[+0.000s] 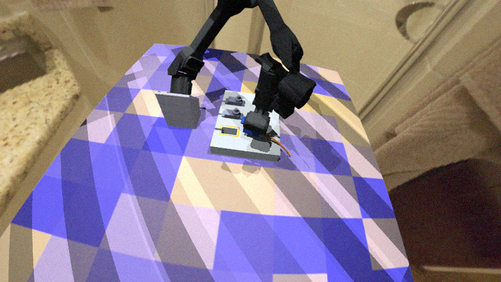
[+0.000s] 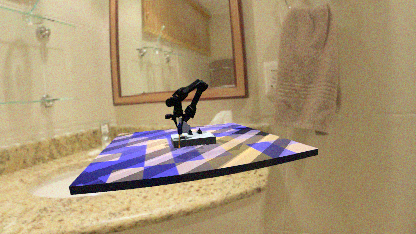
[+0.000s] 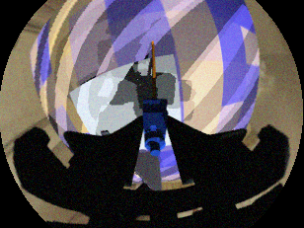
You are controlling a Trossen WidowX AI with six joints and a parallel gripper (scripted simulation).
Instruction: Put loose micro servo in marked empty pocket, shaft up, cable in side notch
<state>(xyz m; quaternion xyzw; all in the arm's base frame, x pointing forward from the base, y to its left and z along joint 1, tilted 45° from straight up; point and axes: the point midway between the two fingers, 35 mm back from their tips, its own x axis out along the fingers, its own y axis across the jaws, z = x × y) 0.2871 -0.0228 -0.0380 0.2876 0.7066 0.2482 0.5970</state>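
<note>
Right now my gripper tip is 1 cm short of the white deck, 9 cm to the right of it and 10 cm above it.
</note>
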